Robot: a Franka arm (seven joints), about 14 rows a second.
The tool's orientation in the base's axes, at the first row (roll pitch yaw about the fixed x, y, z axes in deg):
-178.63 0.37 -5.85
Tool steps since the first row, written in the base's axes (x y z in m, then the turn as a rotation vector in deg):
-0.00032 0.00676 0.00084 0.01 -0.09 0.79
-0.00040 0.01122 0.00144 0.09 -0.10 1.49
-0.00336 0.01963 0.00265 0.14 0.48 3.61
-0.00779 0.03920 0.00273 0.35 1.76 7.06
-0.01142 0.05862 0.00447 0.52 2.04 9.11
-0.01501 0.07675 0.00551 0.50 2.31 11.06
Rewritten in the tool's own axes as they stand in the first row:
-0.00101 -0.00671 -0.00067 0.01 0.07 -0.79
-0.00155 -0.01115 -0.00116 0.09 0.05 -1.49
-0.00536 -0.01924 -0.00216 0.07 -0.58 -3.60
-0.01176 -0.03825 -0.00174 0.12 -1.95 -7.02
-0.01736 -0.05724 -0.00299 0.25 -2.30 -9.06
-0.02279 -0.07493 -0.00357 0.19 -2.61 -11.00

